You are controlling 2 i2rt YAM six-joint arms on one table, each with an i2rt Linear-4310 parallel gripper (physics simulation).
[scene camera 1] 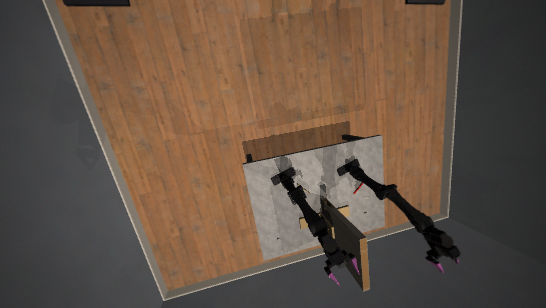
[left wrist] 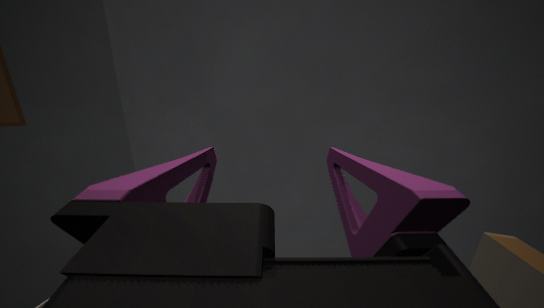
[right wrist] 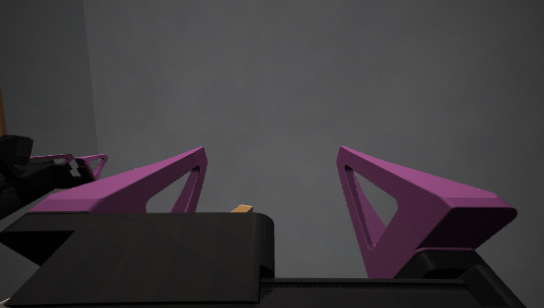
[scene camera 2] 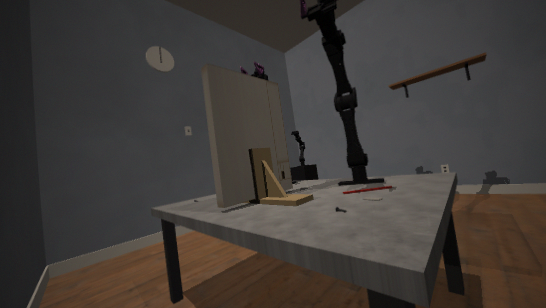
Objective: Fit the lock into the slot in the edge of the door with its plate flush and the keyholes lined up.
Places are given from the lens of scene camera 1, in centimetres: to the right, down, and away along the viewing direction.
door [scene camera 1: 348,237]: 49, 54, 115
